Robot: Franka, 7 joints.
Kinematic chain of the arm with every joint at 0, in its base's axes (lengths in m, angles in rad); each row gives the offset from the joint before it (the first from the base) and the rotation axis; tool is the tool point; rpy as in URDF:
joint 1: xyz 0 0 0.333 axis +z
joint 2: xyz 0 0 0 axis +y
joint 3: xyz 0 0 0.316 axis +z
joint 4: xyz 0.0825 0 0 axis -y
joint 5: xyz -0.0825 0 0.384 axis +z
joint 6: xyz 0 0 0 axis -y
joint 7: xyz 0.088 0 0 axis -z
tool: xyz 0 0 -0.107 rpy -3.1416 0 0
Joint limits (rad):
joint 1: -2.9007..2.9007
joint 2: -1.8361..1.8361
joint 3: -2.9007..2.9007
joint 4: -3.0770..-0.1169
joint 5: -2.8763..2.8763
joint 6: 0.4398..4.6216
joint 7: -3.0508..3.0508
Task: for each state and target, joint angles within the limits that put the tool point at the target. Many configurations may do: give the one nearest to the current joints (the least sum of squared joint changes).
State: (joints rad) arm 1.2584 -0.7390 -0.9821 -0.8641 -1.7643 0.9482 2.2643
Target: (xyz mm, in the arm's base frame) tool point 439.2 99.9 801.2
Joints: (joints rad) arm 1.5798 -0.2635 -0.8313 -1.4894 -1.5471 0.9618 2.2643
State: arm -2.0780 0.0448 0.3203 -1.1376 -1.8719 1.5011 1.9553
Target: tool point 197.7 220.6 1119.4
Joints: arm -2.1139 -0.6911 0.4435 -0.6155 -2.0482 1.8582 1.9553
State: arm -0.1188 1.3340 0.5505 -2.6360 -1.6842 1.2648 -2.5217
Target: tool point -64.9 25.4 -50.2
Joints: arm -0.0727 1.6368 0.3760 -2.6826 -1.6890 1.3494 -2.5217
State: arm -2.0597 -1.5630 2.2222 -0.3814 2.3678 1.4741 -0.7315
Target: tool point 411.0 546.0 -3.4
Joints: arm -2.1979 -1.8361 2.1999 -0.4223 2.2125 0.9913 -0.7315
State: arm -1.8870 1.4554 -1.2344 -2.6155 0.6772 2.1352 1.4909
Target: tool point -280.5 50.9 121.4
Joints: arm -1.5529 1.2051 -1.1269 -2.6984 0.6754 1.9686 1.4909
